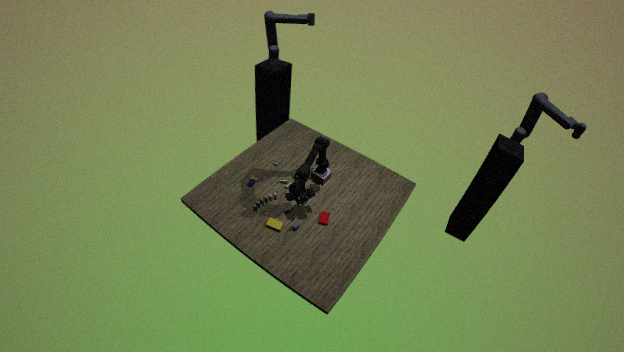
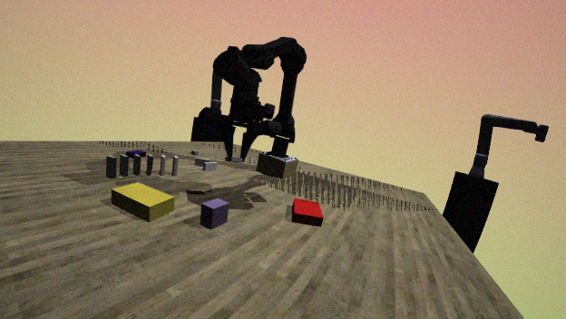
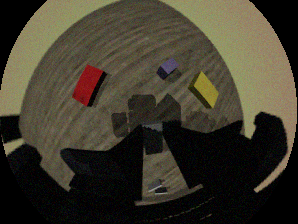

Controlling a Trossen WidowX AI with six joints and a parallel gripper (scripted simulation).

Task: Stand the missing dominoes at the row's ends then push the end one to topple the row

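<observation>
The lilac cube lies 120 mm ahead of my gripper tip, 50 mm to the left of it and 70 mm below it. The rest, counted from my gripper tip: dark blue block 10 mm behind, 440 mm to the right, 80 mm below; yellow block 190 mm ahead, 70 mm to the right, 80 mm below; red block 50 mm behind, 160 mm to the left, 80 mm below.
</observation>
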